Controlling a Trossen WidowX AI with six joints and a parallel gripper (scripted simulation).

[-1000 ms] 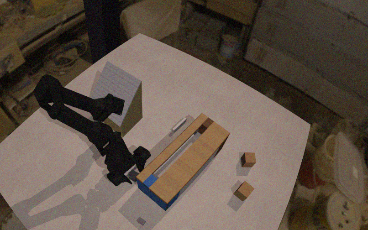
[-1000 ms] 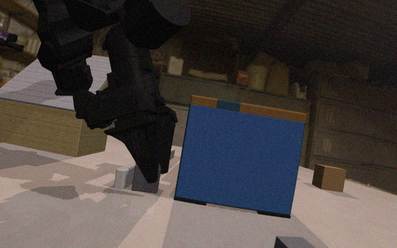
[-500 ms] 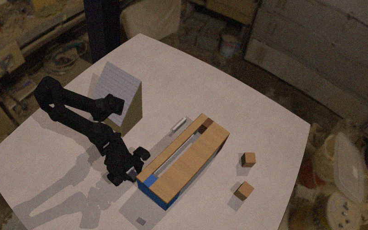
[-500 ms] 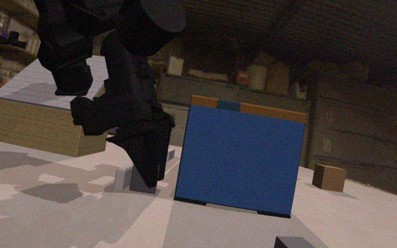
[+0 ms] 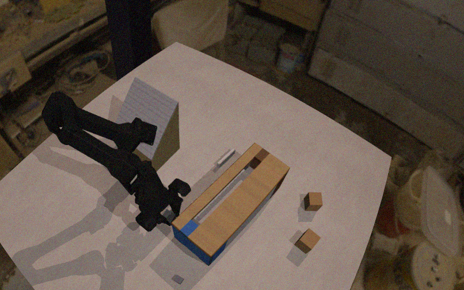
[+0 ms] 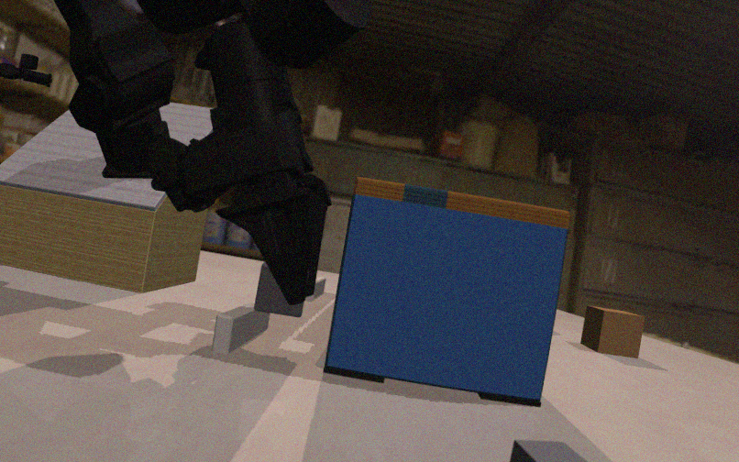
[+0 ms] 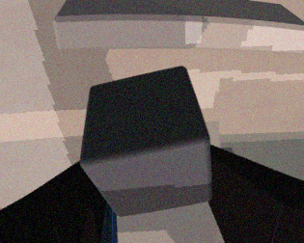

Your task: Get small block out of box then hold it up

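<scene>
The grey block lies 20 mm behind my gripper tip and 10 mm above it. Also, from my gripper tip: box: 100 mm ahead, 150 mm to the left, 20 mm above.
</scene>
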